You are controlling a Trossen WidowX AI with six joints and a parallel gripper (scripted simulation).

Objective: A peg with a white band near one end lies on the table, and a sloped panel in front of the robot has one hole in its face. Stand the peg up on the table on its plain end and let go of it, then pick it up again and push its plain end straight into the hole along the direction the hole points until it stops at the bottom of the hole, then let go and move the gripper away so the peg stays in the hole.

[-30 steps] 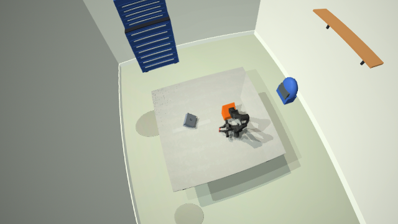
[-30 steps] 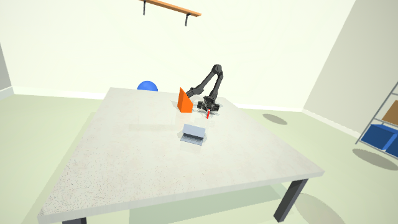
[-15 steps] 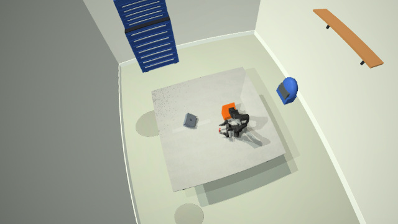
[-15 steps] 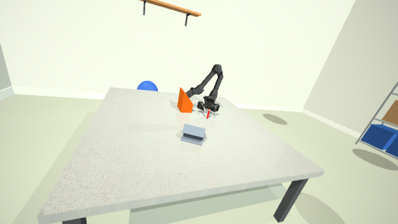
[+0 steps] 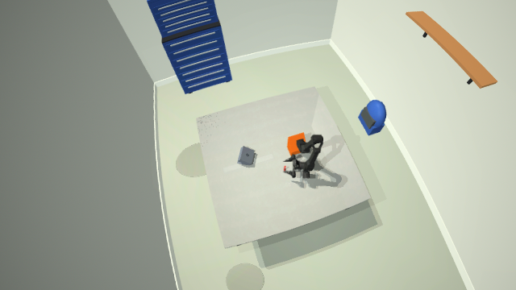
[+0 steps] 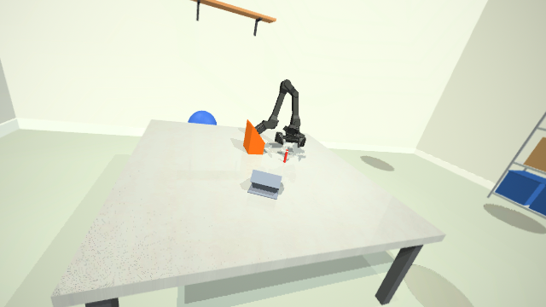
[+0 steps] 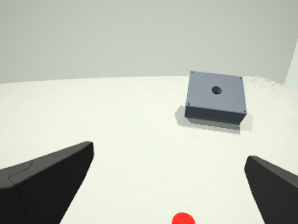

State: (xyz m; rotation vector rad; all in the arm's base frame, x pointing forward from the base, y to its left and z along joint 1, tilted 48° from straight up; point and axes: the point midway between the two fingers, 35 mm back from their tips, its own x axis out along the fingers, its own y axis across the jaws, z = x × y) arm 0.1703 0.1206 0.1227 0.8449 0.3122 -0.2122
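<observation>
Now: gripper tip 2 cm past the red peg, 1 cm to the left of it and 6 cm above it. Also, from my gripper tip: grey sloped panel 27 cm ahead, 21 cm to the right, 7 cm below.
</observation>
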